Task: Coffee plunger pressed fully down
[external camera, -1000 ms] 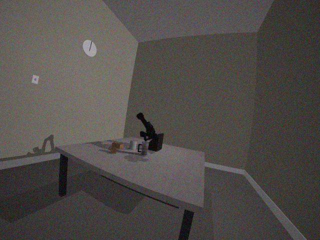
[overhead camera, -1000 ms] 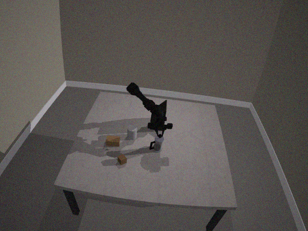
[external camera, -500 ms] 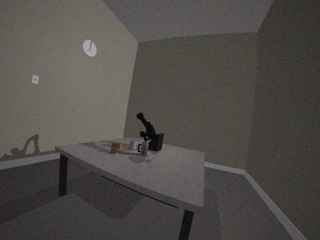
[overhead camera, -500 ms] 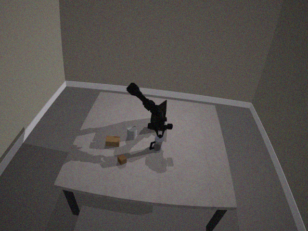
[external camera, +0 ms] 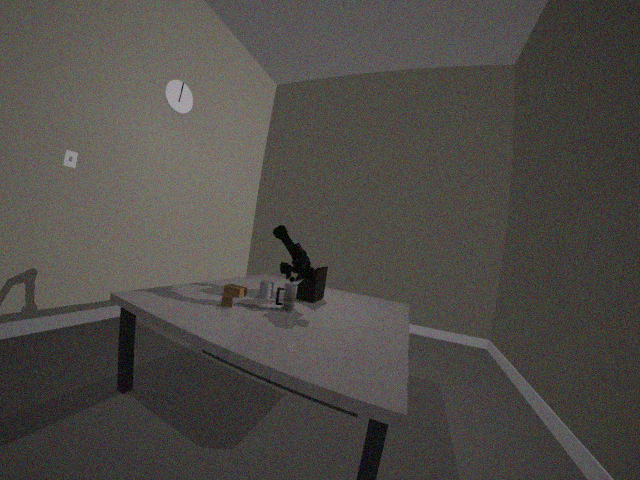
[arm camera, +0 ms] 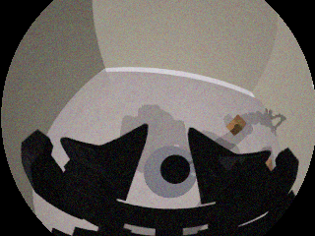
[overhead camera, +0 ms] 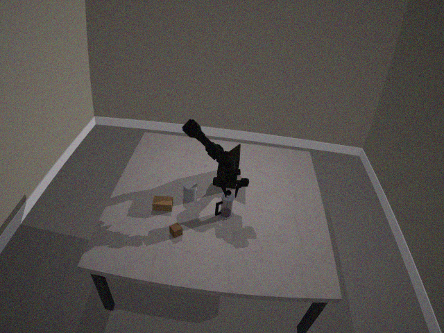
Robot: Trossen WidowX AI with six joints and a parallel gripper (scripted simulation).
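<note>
The coffee press lies 9 cm below my gripper tip, 3 cm to the right of it and 3 cm behind it. Also, from my gripper tip: white cup 23 cm to the right, 16 cm behind, 12 cm below.
</note>
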